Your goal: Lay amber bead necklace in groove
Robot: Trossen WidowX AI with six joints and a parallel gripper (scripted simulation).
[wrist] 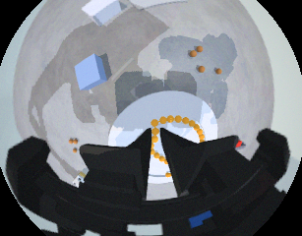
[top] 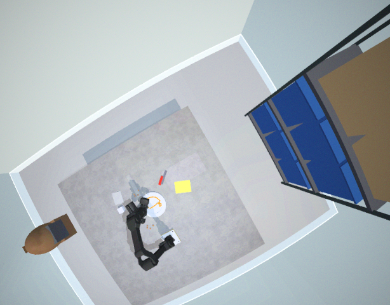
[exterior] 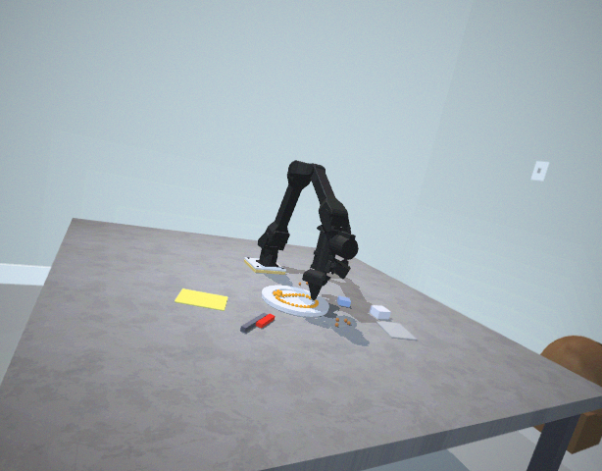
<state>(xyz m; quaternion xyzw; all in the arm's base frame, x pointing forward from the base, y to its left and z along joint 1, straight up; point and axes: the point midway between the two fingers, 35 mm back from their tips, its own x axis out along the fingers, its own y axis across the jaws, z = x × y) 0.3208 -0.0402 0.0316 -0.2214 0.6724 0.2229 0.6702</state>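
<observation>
My gripper tip is 20 mm past the round white bead board, 50 mm to the left of it and 10 mm above it. The rest, counted from my gripper tip: white block 110 mm ahead, 180 mm to the left; then blue block 10 mm ahead, 120 mm to the left, 10 mm below; then grey sheet 200 mm ahead, 150 mm to the left, 10 mm below.
</observation>
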